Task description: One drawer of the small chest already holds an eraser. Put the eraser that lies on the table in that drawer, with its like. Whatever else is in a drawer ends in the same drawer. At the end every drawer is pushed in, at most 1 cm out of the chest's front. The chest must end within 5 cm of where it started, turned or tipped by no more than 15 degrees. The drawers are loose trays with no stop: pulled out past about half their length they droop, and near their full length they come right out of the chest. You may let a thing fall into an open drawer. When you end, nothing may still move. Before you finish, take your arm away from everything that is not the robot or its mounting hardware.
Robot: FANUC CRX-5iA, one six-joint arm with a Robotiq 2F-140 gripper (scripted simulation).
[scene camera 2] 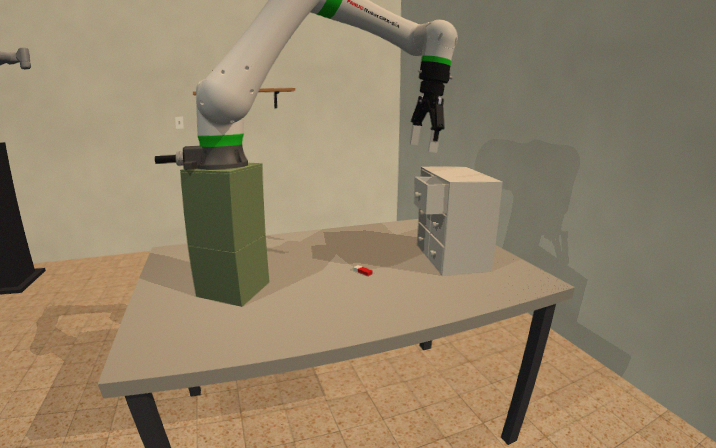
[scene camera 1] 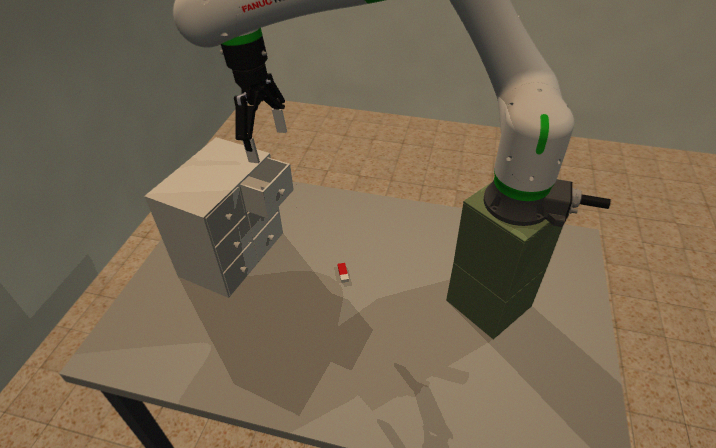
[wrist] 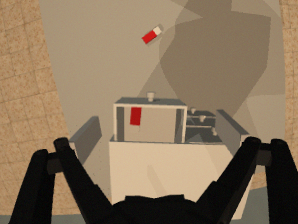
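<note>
A small pale chest [scene camera 1: 180,204] [scene camera 2: 473,208] [wrist: 152,169] is visible to me. I also see a drawer [scene camera 1: 278,174]. And my own gripper [scene camera 1: 268,146] [scene camera 2: 422,148] [wrist: 156,123] is in sight too.
</note>
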